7 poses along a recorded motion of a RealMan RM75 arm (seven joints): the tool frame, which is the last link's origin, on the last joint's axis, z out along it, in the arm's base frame.
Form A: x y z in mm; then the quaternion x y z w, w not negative.
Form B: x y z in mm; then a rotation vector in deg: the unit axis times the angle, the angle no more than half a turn. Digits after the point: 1 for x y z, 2 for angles.
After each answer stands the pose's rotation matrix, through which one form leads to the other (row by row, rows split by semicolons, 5 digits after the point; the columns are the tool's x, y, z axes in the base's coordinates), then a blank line. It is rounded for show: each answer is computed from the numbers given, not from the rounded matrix.
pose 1, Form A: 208.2 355.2 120.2 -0.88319 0.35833 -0.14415 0.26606
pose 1, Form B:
208.2 355.2 120.2 -136.64 55.44 -22.30
0.70164 -0.55625 0.44530; -0.70966 -0.60162 0.36666; 0.06395 -0.57327 -0.81686

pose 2, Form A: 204.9 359.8 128.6 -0.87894 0.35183 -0.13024 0.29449
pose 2, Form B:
204.9 359.8 128.6 -134.05 53.66 -19.86
0.71851 -0.54176 0.43616; -0.69518 -0.57899 0.42603; 0.02173 -0.60932 -0.79263

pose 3, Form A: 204.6 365.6 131.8 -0.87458 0.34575 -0.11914 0.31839
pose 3, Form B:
204.6 365.6 131.8 -131.81 52.11 -17.96
0.73253 -0.52891 0.42856; -0.68064 -0.55817 0.47453; -0.01177 -0.63930 -0.76887

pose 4, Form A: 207.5 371.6 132.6 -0.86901 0.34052 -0.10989 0.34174
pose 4, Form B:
207.5 371.6 132.6 -129.49 50.74 -16.37
0.74394 -0.51673 0.42373; -0.66694 -0.53452 0.51911; -0.04175 -0.66879 -0.74227

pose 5, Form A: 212.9 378.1 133.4 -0.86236 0.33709 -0.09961 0.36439
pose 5, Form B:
212.9 378.1 133.4 -127.11 49.69 -14.68
0.75290 -0.50879 0.41747; -0.65398 -0.50718 0.56132; -0.07387 -0.69563 -0.71459

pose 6, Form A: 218.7 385.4 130.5 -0.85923 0.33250 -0.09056 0.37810
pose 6, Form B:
218.7 385.4 130.5 -125.82 48.69 -13.26
0.76248 -0.50291 0.40706; -0.63987 -0.49296 0.58953; -0.09581 -0.70998 -0.69768

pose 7, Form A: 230.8 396.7 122.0 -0.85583 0.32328 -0.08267 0.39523
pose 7, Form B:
230.8 396.7 122.0 -124.32 46.96 -12.01
0.77731 -0.48800 0.39704; -0.61870 -0.47856 0.62305; -0.11404 -0.72995 -0.67392

